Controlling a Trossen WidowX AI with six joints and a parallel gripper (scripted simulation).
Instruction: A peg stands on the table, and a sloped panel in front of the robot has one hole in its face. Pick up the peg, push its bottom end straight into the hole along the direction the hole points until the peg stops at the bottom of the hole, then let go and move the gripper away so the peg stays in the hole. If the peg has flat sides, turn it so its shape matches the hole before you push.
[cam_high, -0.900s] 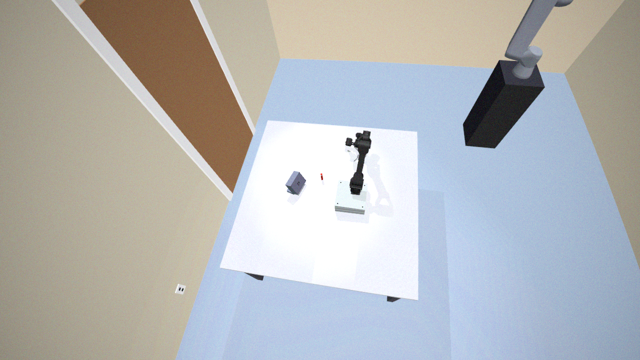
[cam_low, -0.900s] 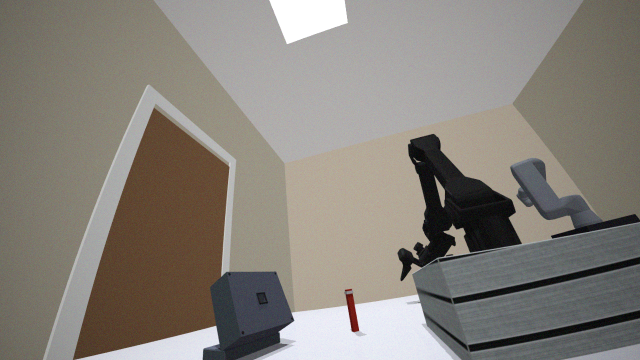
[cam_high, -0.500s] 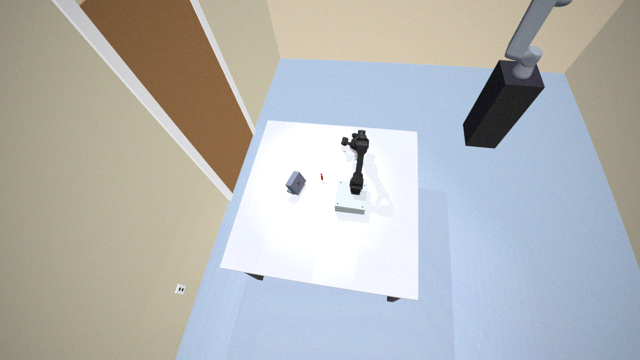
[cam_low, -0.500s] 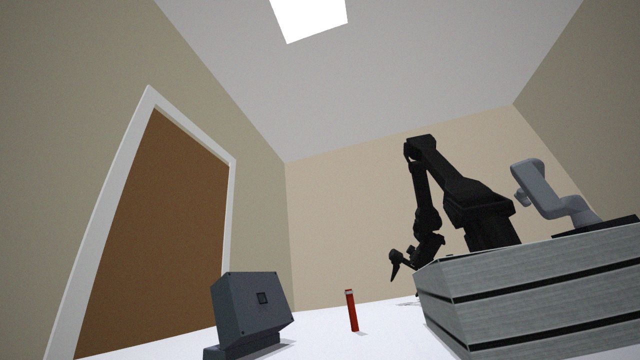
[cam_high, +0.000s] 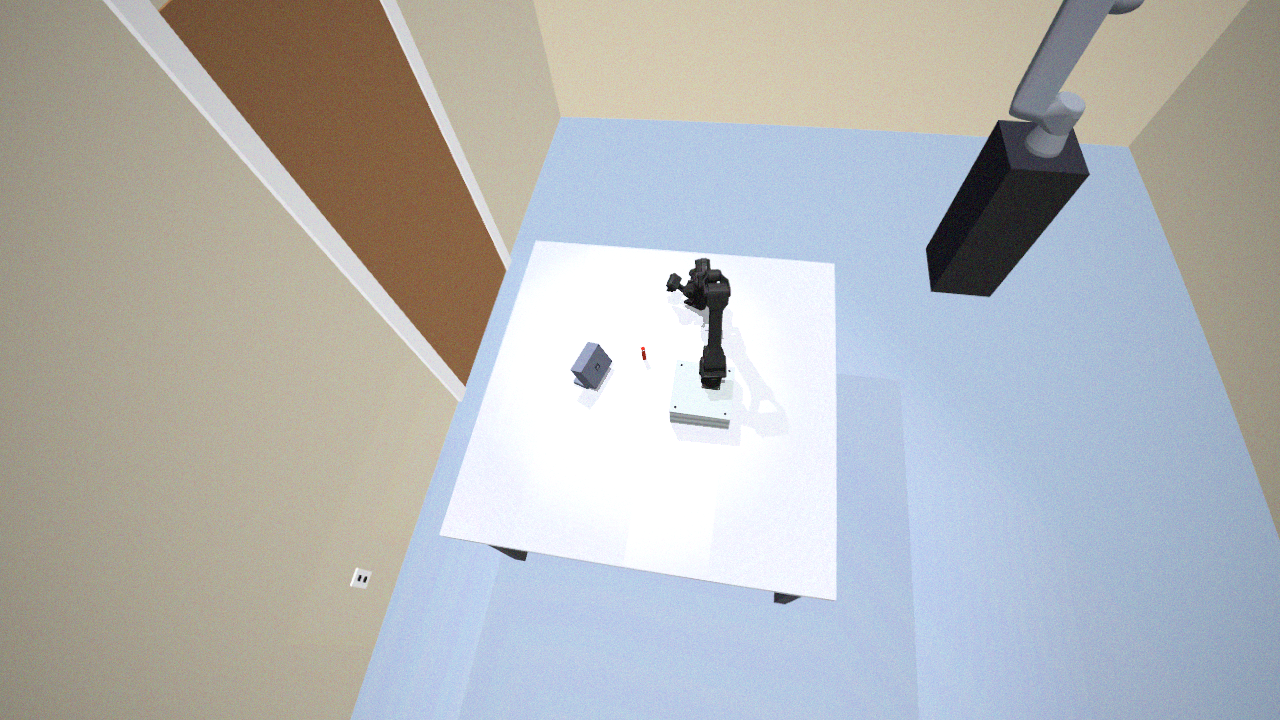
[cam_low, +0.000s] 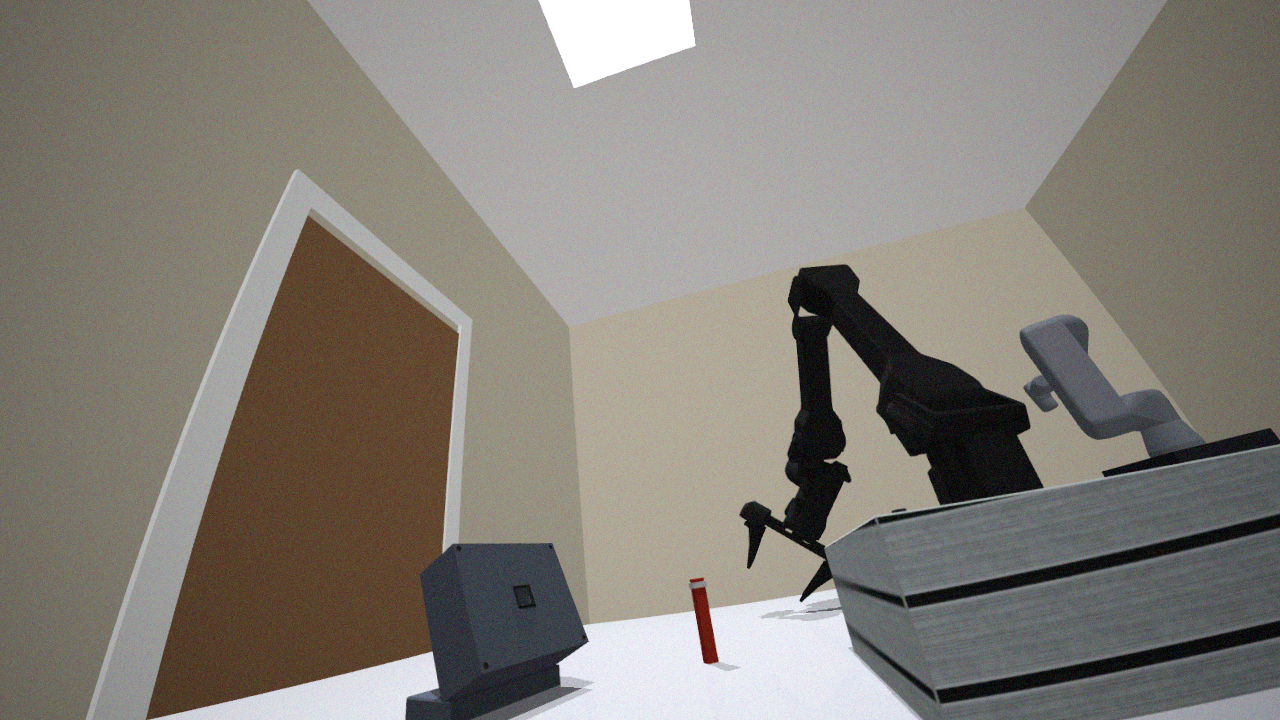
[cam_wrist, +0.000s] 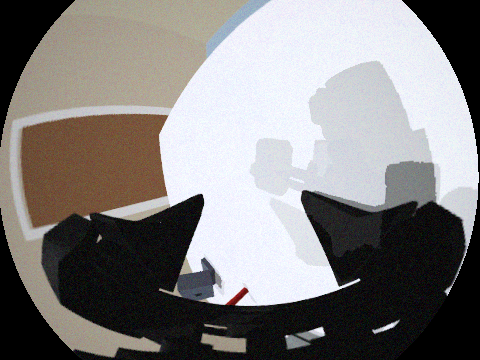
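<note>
Now: the red peg 8 cm ahead of my gripper tip, 27 cm to the left of it and 1 cm above it. Round my gripper tip: sloped panel: 26 cm ahead, 37 cm to the left, 3 cm above.
</note>
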